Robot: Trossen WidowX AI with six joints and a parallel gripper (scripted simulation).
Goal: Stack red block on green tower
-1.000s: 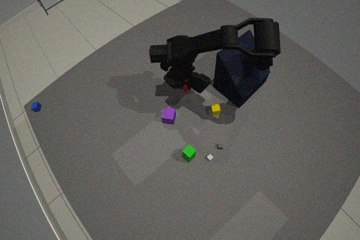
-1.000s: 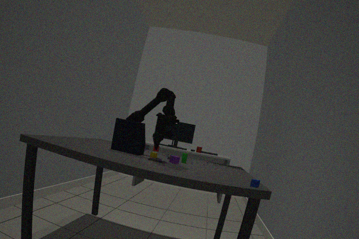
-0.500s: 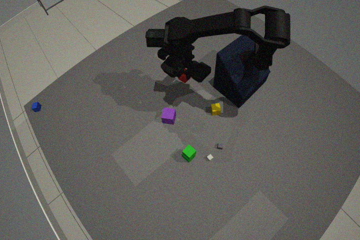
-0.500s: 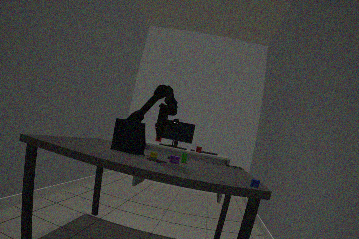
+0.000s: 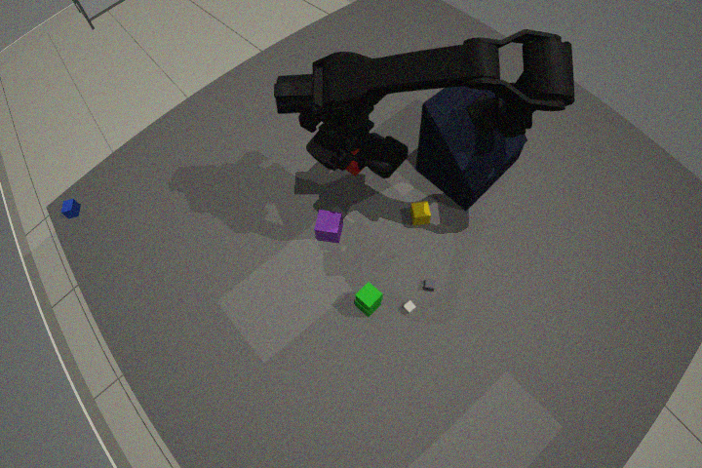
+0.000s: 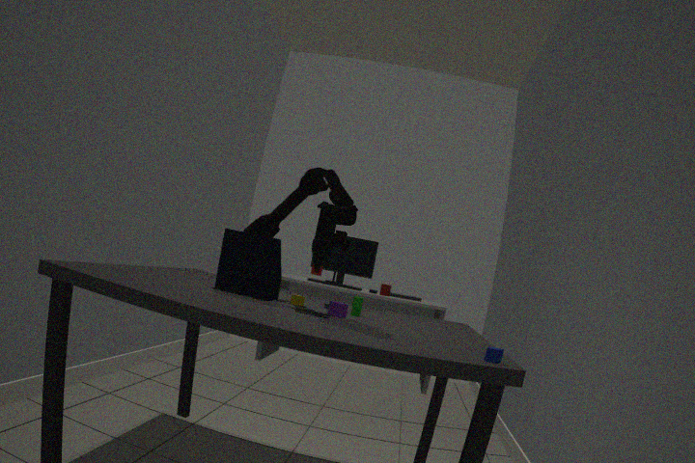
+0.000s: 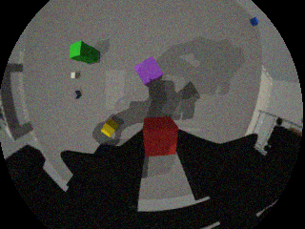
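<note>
Now: the green block 140 mm ahead of my gripper tip, 170 mm to the left of it and 110 mm below it. Round my gripper tip: red block 10 mm above; purple cube 90 mm ahead, 10 mm to the left, 100 mm below; yellow cube 60 mm behind, 120 mm to the left, 110 mm below.
</note>
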